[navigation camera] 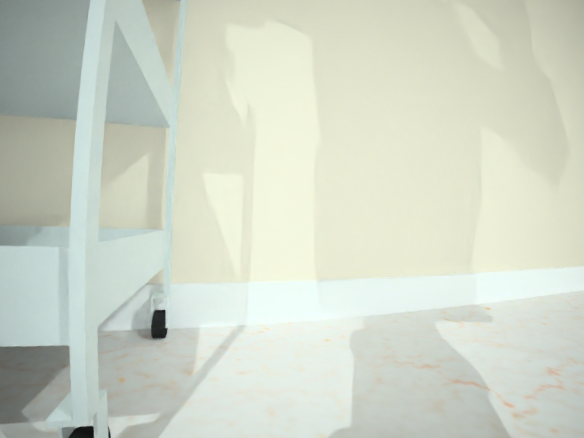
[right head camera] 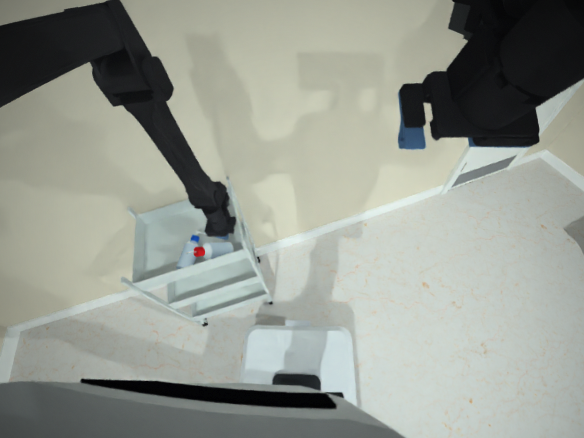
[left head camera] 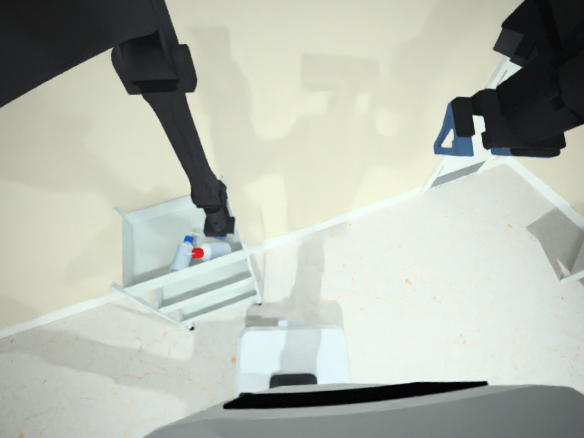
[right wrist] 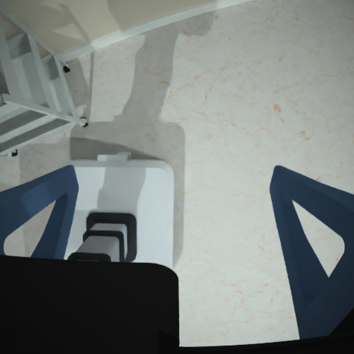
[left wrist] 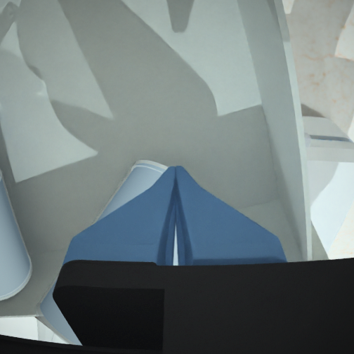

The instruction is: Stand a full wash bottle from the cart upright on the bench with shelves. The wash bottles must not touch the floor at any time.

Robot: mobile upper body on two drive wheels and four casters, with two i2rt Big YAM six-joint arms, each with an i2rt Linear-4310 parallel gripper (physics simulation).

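Places are measured from the left arm's base along level axes (x ahead, y left, z up), in metres.
Pixels of known places: left gripper, fingertip midpoint: (right head camera: 227, 238) (left head camera: 224, 238); right gripper, fingertip midpoint: (right head camera: 435, 142) (left head camera: 463, 150).
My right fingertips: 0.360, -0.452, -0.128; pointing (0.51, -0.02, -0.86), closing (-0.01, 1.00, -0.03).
Observation:
Behind a point stands the place of what it marks, as x, y, z.
The red-capped wash bottle (left head camera: 216, 251) @[0.479, 0.040, -0.658] (right head camera: 219, 250) @[0.481, 0.037, -0.664] (left wrist: 131, 186) lies on its side in the top tray of the pale cart (left head camera: 127, 255) @[0.491, 0.403, -0.714] (right head camera: 139, 250) @[0.502, 0.408, -0.715] (left wrist: 295, 150). Its cap points toward the blue-capped bottle (left head camera: 182, 256) @[0.475, 0.171, -0.689] (right head camera: 187, 256) @[0.468, 0.169, -0.691] (left wrist: 9, 240), which also appears to lie on its side. My left gripper (left head camera: 221, 238) @[0.550, 0.029, -0.696] (right head camera: 223, 237) @[0.550, 0.029, -0.696] (left wrist: 175, 177) is shut with nothing between its fingers, low over the tray at the red-capped bottle. Its fingers hide part of that bottle in the left wrist view. My right gripper (left head camera: 477, 152) @[0.360, -0.452, -0.128] (right head camera: 445, 144) @[0.360, -0.452, -0.128] (right wrist: 173, 176) is open and empty, away from the cart. Fill levels cannot be told.
A white furniture unit (left head camera: 460, 164) @[1.499, -1.705, -1.149] (right head camera: 480, 156) @[1.454, -1.588, -1.072], partly hidden behind the right arm, stands by the wall; I cannot tell whether it is the bench. My white base (left head camera: 334, 357) @[0.167, -0.421, -1.150] (right head camera: 342, 357) @[0.178, -0.434, -1.150] (right wrist: 156, 190) is near the cart. The cart's post (navigation camera: 86, 175) @[0.490, -0.062, -1.160] stands close in the navigation view.

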